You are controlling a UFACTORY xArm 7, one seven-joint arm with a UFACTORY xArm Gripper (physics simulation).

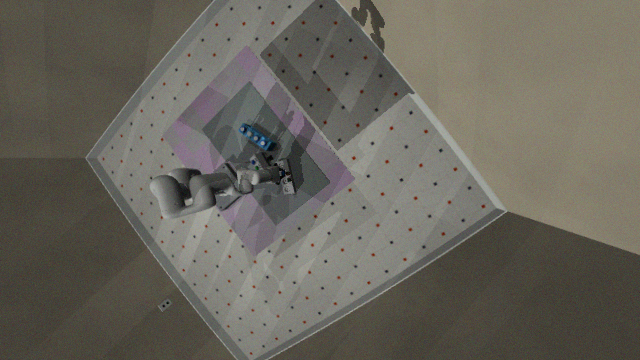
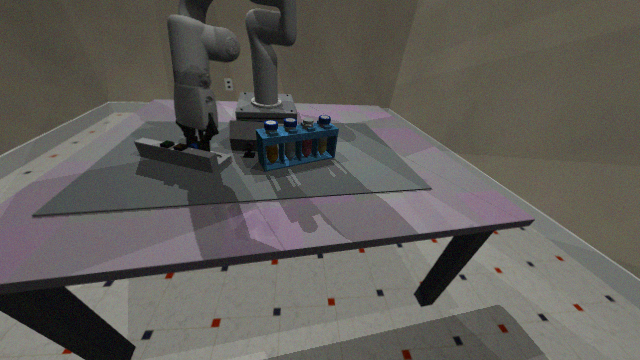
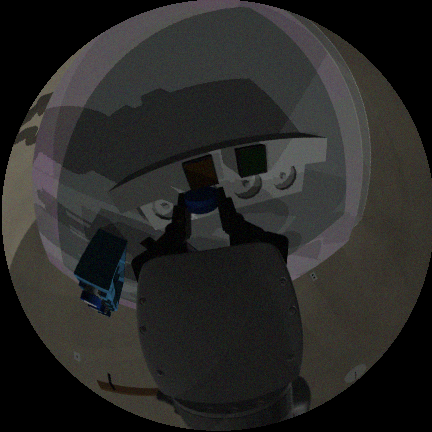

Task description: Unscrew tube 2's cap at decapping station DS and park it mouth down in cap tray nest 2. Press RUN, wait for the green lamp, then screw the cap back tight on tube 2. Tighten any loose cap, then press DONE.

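Places are measured from the arm's base along level axes (x ahead, y left, z up), in centimetres.
Pixels of known places: gripper, fingertip midpoint: (image 1: 283, 173) (image 3: 202, 199); arm's base, origin of the base link: (image 2: 266, 103).
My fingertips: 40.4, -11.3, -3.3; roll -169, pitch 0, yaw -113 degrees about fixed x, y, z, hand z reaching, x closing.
Note:
For each thing: its top centre in the pictures, then the offset to it from my fingertips, as dx, dy, dz. "*": a spot on its surface instead. Level surfaces: height alone.
- blue cap, middle of its top: (image 3: 201, 207) +0.8, -0.3, +3.1
- long grey tray, middle of its top: (image 3: 233, 198) (image 2: 181, 139) (image 1: 284, 177) +0.5, -3.2, +3.9
- orange button, surface spot: (image 3: 200, 171) * +3.9, -2.2, +3.9
- green button, surface spot: (image 3: 251, 160) * +2.8, -5.8, +3.9
- blue rack, middle of its top: (image 3: 99, 302) (image 2: 299, 126) (image 1: 253, 136) -2.6, +27.2, +8.8
- grey box, middle of its top: (image 2: 251, 119) (image 1: 256, 163) -9.9, +12.5, +6.9
- small black fixture, surface spot: (image 2: 249, 153) * -2.8, +13.0, -0.7
- grey mat, its level: dz -1.5
- grey table, its level: dz -1.8
My gripper (image 1: 281, 176) (image 2: 195, 144) (image 3: 202, 199) is shut on a blue cap. The blue cap (image 3: 201, 201) sits between the fingertips at a long grey tray (image 2: 172, 156) (image 3: 312, 150), in line with its ring-shaped nests. Other nests show at the left (image 3: 163, 208) and right (image 3: 247, 186) (image 3: 284, 177). I cannot tell whether the cap touches its nest. An orange button (image 3: 200, 171) and a green button (image 3: 251, 160) are on the tray's raised wall. A blue rack (image 1: 270, 146) (image 2: 261, 154) (image 3: 102, 260) holds several tubes; one tube top (image 2: 307, 122) is pale, the others have blue caps.
A grey box (image 2: 243, 134) stands behind the tray and rack, near the arm base (image 2: 266, 106). A small black fixture (image 2: 249, 153) sits between the tray and rack. All stand on a grey mat (image 2: 380, 170) on the pink and grey table (image 2: 450, 210).

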